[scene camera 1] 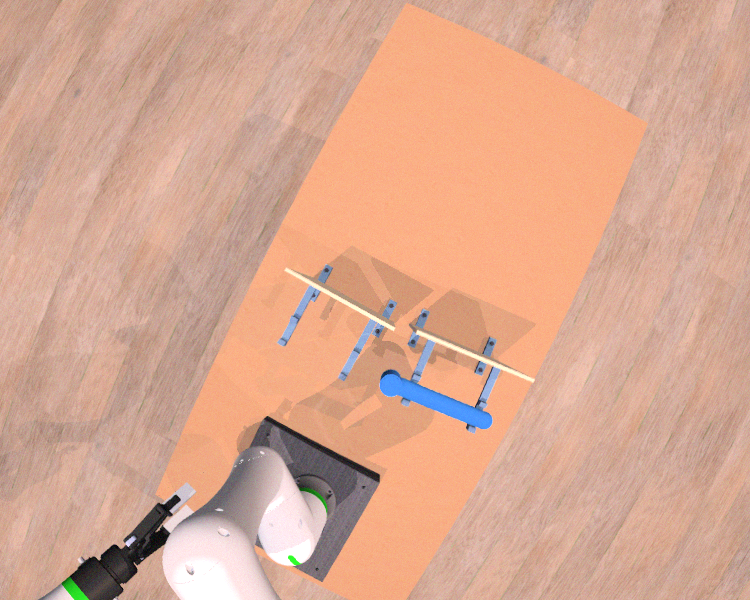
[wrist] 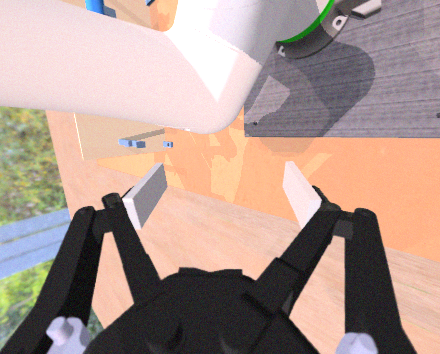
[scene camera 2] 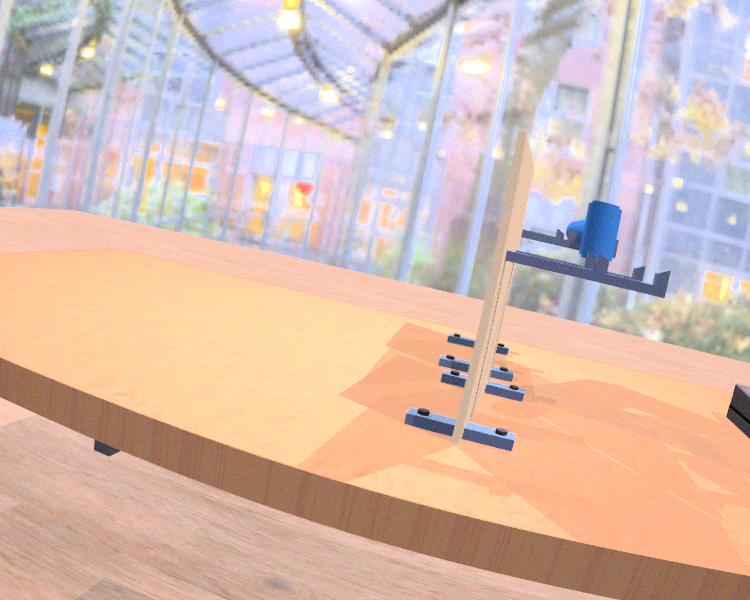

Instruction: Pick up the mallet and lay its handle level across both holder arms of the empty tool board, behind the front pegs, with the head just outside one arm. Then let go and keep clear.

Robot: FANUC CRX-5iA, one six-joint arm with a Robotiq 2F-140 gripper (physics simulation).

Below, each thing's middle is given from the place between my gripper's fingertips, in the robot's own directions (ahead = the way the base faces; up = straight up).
Right now the blue mallet (scene camera 1: 391,384) is 37 cm ahead of my hand, 47 cm to the right of it and 7 cm below it.
